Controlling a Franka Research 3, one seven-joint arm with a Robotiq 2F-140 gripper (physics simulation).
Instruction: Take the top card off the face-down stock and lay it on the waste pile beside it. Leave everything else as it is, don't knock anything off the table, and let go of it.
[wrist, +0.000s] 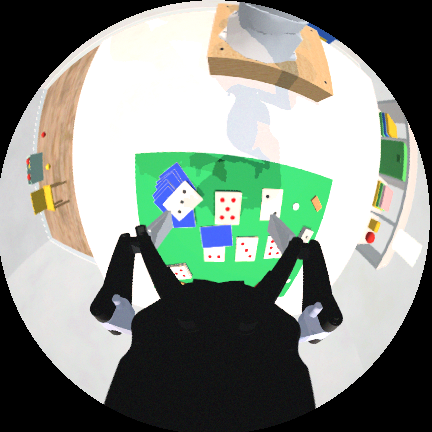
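Several blue-backed face-down cards are fanned at the left of the green mat. A face-up card with three black pips lies tilted on them. A pile showing a card with red pips is at the centre, and a card with two black pips is to its right. Another blue-backed card lies below the centre pile, partly over a face-up card with red pips. I cannot tell which is the stock or the waste. My gripper is open wide and empty above the mat, its fingertips on either side of the centre pile.
Two more face-up cards lie in the lower row, and another card lies at lower left. A white disc, an orange block and a small box are at right. A wooden block stands at the back.
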